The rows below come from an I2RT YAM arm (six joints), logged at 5 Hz.
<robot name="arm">
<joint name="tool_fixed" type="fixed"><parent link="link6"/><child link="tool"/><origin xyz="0 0 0" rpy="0 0 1.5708"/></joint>
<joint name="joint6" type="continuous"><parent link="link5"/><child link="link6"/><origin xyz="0 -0.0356 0.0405" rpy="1.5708 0 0"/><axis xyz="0 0 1"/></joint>
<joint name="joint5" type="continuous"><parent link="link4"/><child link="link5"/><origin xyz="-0.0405 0.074 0.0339" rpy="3.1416 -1.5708 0"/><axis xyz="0 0 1"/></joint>
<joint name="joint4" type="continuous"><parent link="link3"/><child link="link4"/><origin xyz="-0.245 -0.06 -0.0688" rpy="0 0 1.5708"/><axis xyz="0 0 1"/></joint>
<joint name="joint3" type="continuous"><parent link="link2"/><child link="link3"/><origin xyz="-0.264 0 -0.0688" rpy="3.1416 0 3.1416"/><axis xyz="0 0 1"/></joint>
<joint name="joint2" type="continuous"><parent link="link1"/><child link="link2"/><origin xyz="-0.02 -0.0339 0.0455" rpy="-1.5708 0 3.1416"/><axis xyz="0 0 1"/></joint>
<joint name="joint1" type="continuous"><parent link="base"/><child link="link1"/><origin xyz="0 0 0.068" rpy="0 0 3.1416"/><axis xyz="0 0 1"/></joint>
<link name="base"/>
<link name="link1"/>
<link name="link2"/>
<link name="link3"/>
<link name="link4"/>
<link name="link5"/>
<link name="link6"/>
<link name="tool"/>
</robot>
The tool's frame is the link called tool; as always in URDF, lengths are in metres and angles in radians. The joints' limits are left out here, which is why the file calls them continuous.
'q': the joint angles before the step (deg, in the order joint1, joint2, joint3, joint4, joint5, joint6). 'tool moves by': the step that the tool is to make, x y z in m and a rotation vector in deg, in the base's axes. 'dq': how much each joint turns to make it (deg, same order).
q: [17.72, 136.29, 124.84, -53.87, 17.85, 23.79]
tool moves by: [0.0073, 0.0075, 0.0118, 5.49, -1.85, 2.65]
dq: [0.20, 1.23, 4.37, 0.34, -5.27, -0.13]
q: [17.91, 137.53, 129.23, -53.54, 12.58, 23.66]
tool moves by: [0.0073, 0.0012, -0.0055, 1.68, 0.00, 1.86]
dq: [-0.28, 1.99, 2.21, 0.52, -2.43, -1.14]
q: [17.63, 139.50, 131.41, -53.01, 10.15, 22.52]
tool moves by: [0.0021, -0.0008, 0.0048, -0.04, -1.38, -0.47]
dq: [-0.11, 0.02, 0.84, 0.46, 0.57, 0.09]
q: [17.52, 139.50, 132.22, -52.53, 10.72, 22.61]
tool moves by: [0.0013, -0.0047, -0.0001, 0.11, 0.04, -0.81]
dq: [-0.53, 0.00, 0.00, -0.06, 0.04, 0.31]
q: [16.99, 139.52, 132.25, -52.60, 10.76, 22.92]
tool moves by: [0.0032, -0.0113, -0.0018, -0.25, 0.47, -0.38]
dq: [-1.30, 0.18, -0.01, -0.18, -0.37, -0.87]
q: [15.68, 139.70, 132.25, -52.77, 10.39, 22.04]
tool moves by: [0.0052, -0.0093, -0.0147, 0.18, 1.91, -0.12]
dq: [-1.20, 1.64, -0.01, -0.04, -1.11, -0.63]
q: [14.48, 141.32, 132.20, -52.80, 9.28, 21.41]
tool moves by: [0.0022, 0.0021, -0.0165, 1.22, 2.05, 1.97]
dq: [0.00, 1.63, -0.43, 0.52, -2.41, -0.98]
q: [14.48, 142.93, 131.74, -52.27, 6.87, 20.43]
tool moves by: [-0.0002, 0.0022, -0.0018, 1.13, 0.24, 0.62]
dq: [0.15, 0.06, -0.28, 0.39, -1.24, 0.10]
